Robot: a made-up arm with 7 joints.
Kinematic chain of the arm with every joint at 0, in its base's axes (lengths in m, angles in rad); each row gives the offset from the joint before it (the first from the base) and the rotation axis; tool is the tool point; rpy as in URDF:
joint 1: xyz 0 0 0.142 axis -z
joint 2: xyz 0 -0.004 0.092 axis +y
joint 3: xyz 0 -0.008 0.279 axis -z
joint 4: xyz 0 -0.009 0.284 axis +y
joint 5: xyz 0 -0.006 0.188 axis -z
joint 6: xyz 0 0 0.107 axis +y
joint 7: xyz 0 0 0.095 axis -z
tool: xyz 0 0 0 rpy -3.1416 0 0
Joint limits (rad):
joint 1: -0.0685..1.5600
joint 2: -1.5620..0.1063
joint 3: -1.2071..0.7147
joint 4: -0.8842..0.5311
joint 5: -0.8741..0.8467
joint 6: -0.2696..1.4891
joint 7: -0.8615..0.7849
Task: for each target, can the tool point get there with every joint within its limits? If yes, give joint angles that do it. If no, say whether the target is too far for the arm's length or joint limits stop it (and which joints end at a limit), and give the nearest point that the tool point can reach.
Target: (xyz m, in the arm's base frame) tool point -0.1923 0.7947 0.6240
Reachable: yes | joints 1.3759 -0.8662 -0.0343 -0.6786 -0.0145 0.1560 0.1049
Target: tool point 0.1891 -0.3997 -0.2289
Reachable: no: joint limits stop it (at a limit: joint 1, joint 2, joint 4, joint 6) | nearest point -0.7737 -0.2721 0.0026 | short by 0.998 m
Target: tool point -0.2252 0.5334 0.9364
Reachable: yes | joints 1.3959 -0.5782 -0.5904 -0.5767 0.4625 0.8805 0.0263
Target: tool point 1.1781 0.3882 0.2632
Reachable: no: too far | nearest point 0.2015 0.7825 0.3046 | short by 1.054 m
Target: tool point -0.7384 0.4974 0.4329
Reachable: yes | joints 0.7697 -1.2265 -0.8038 -0.6528 0.1251 0.6530 0.3362
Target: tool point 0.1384 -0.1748 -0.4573
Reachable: no: joint limits stop it (at a limit: joint 1, joint 2, joint 4, joint 6) | nearest point -0.7833 -0.1422 -0.0651 | short by 1.002 m
